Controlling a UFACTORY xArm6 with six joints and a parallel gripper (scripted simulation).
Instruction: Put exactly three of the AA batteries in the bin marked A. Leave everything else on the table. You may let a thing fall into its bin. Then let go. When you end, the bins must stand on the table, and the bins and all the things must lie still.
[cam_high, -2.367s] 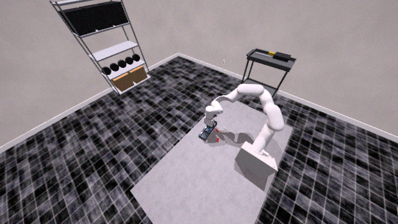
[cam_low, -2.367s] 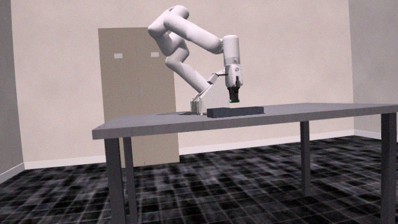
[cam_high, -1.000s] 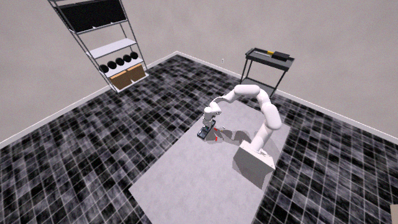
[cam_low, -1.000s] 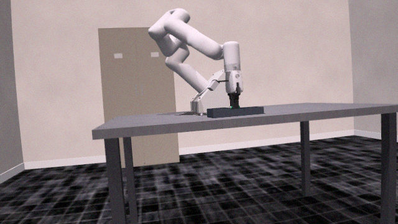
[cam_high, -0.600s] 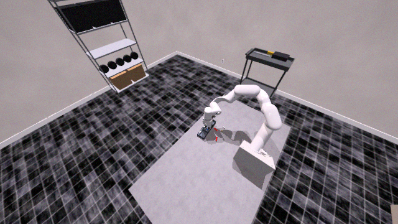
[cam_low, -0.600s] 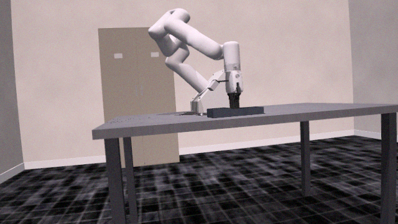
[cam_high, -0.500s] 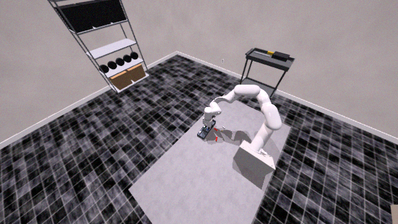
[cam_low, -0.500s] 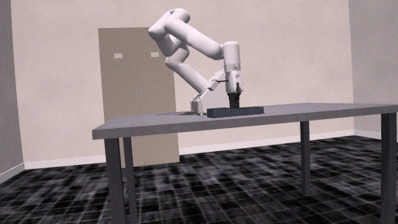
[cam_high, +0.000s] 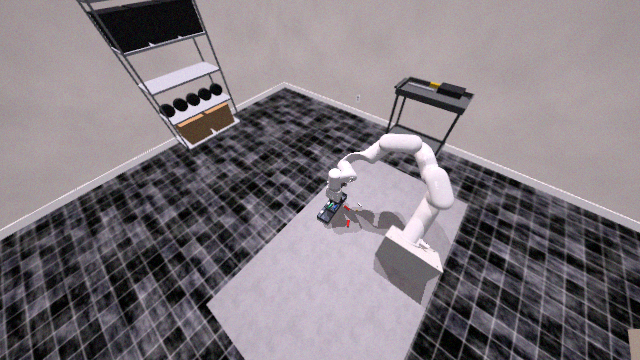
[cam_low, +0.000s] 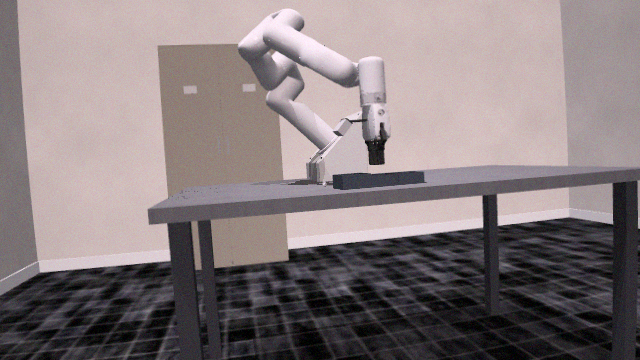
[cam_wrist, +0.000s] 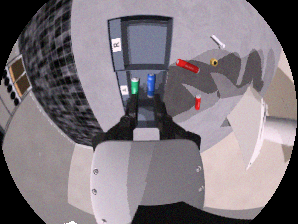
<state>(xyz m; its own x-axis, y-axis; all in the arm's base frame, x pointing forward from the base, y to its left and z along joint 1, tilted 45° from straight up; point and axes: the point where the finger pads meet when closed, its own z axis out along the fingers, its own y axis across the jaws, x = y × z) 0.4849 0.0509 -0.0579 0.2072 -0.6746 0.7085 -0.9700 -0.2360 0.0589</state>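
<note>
Now: hand 7 cm past the red battery, 7 cm above it and 6 cm to the left of it. The rest, counted from my hand: green AA battery: 7 cm below, 2 cm ahead, 1 cm to the left; then dark two-compartment bin: 6 cm below, 1 cm ahead; then blue AA battery: 7 cm below, 1 cm behind.
</note>
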